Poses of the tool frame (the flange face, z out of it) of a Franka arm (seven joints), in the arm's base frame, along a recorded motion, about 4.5 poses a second.
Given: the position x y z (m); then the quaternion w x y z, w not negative.
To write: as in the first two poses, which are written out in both.
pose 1, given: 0.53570 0.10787 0.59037 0.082 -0.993 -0.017 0.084
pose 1, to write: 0.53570 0.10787 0.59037 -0.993 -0.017 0.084 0.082
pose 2, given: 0.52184 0.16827 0.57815 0.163 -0.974 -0.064 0.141
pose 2, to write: 0.52184 0.16827 0.57815 -0.974 -0.064 0.141 0.163
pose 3, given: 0.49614 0.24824 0.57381 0.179 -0.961 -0.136 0.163
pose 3, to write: 0.49614 0.24824 0.57381 -0.961 -0.136 0.163 0.179
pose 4, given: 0.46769 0.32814 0.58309 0.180 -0.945 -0.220 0.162
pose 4, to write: 0.46769 0.32814 0.58309 -0.945 -0.220 0.162 0.180
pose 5, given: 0.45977 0.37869 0.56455 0.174 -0.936 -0.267 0.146
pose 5, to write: 0.45977 0.37869 0.56455 -0.936 -0.267 0.146 0.174
